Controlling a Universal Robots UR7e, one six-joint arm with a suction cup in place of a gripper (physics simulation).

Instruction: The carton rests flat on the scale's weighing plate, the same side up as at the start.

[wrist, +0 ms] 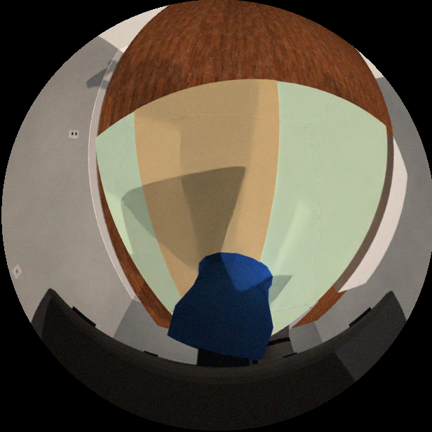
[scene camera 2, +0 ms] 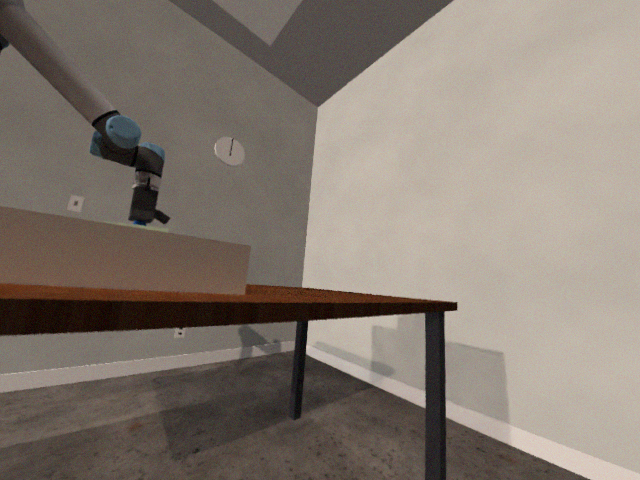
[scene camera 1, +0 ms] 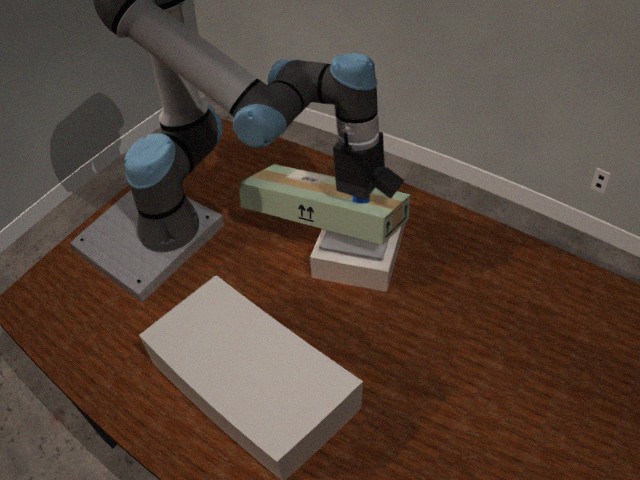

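Where they show: hand, tool point: (scene camera 1: 362, 202); arm's base, link origin: (scene camera 1: 168, 228).
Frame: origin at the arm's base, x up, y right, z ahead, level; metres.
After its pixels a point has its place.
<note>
The long green carton (scene camera 1: 279, 203) @(x 0.099, y -0.105, z 0.256 m) (scene camera 2: 160, 228) @(x 0.140, y -0.119, z 0.461 m) (wrist: 340, 200) with tan tape is level, its double arrows pointing up. Its right part lies low over the grey weighing plate (scene camera 1: 348, 246) @(x 0.045, y -0.114, z 0.411 m) of the white scale (scene camera 1: 348, 270) @(x 0.010, y -0.085, z 0.427 m), and its left part reaches out past the scale. Whether its underside touches the plate cannot be told. The back of the plate is hidden by the carton. My suction gripper (scene camera 1: 360, 199) (scene camera 2: 139, 223) (wrist: 225, 300) has its blue cup on the carton's top, near the right end, and is shut on the carton. In scene camera 2 a thin strip of the carton's top shows.
A large white box (scene camera 1: 248, 366) @(x 0.066, y 0.230, z 0.419 m) (scene camera 2: 129, 258) @(x 0.015, y 0.321, z 0.374 m) (wrist: 382, 245) lies on the brown wooden table (scene camera 1: 491, 335) @(x -0.033, y -0.104, z 0.746 m) (scene camera 2: 336, 310) @(x -0.047, y 0.492, z 0.679 m) (wrist: 240, 40), in front of the scale. The arm's grey base plate (scene camera 1: 111, 248) @(x -0.001, y 0.124, z -0.086 m) is at the left. Walls stand behind the table.
</note>
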